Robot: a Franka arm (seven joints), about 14 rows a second.
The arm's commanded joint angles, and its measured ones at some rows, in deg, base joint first. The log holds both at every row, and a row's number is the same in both.
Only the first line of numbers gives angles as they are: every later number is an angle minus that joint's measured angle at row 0.
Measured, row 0: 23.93, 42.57, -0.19, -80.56, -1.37, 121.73, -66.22
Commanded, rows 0 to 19: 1.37, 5.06, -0.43, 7.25, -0.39, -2.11, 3.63; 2.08, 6.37, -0.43, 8.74, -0.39, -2.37, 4.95; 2.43, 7.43, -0.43, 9.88, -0.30, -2.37, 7.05; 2.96, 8.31, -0.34, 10.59, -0.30, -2.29, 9.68; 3.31, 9.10, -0.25, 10.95, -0.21, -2.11, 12.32; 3.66, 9.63, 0.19, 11.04, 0.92, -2.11, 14.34; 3.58, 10.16, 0.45, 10.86, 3.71, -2.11, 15.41; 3.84, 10.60, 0.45, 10.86, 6.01, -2.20, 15.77; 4.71, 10.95, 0.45, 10.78, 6.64, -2.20, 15.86; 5.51, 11.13, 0.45, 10.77, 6.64, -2.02, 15.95; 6.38, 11.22, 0.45, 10.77, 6.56, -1.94, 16.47; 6.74, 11.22, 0.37, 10.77, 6.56, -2.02, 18.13; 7.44, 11.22, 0.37, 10.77, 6.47, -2.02, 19.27; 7.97, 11.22, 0.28, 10.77, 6.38, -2.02, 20.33; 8.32, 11.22, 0.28, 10.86, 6.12, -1.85, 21.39; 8.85, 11.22, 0.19, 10.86, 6.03, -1.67, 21.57; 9.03, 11.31, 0.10, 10.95, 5.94, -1.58, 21.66; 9.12, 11.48, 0.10, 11.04, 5.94, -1.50, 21.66; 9.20, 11.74, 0.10, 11.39, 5.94, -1.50, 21.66; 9.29, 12.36, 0.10, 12.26, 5.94, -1.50, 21.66
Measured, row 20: 8.82, 10.42, 0.52, 9.13, 5.89, -0.89, 20.76
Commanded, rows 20 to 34: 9.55, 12.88, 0.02, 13.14, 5.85, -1.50, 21.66; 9.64, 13.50, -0.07, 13.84, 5.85, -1.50, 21.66; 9.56, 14.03, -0.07, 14.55, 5.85, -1.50, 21.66; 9.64, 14.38, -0.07, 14.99, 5.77, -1.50, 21.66; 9.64, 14.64, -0.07, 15.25, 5.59, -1.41, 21.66; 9.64, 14.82, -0.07, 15.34, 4.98, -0.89, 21.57; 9.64, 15.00, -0.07, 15.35, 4.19, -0.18, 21.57; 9.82, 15.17, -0.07, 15.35, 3.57, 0.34, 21.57; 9.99, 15.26, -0.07, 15.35, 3.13, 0.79, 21.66; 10.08, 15.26, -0.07, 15.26, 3.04, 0.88, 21.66; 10.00, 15.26, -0.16, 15.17, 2.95, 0.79, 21.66; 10.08, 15.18, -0.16, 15.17, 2.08, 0.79, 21.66; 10.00, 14.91, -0.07, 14.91, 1.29, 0.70, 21.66; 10.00, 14.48, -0.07, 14.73, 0.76, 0.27, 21.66; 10.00, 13.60, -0.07, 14.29, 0.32, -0.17, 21.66
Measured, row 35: 9.34, 13.81, 0.46, 13.15, 1.93, 0.92, 20.75
